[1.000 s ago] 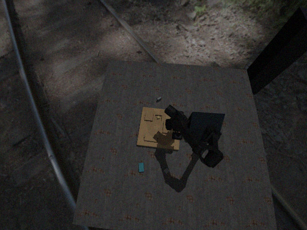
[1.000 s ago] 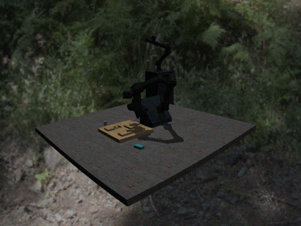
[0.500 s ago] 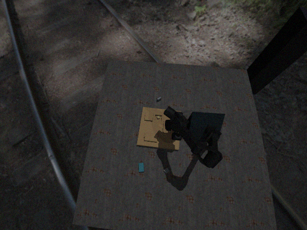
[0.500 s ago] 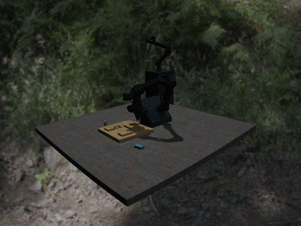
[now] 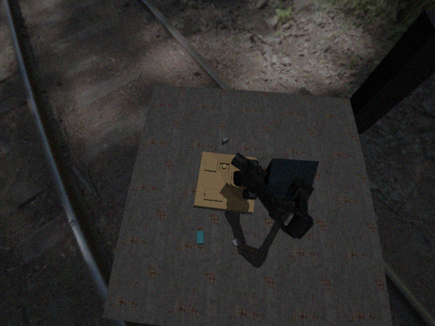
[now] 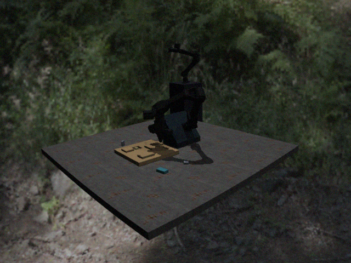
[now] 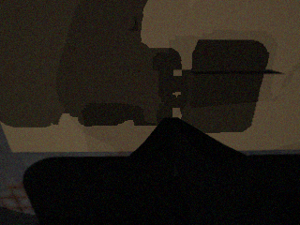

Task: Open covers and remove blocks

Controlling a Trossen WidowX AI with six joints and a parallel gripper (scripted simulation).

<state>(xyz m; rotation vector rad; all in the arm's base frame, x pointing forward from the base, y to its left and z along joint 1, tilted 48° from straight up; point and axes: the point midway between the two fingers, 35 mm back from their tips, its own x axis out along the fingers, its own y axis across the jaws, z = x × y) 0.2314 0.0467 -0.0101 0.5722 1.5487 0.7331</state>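
My gripper tip is now 90 mm short of the tan puzzle board, 30 mm above it and 10 mm to the left of it. Also, from my gripper tip: teal block (290 mm to the left, 190 mm ahead, 40 mm below).
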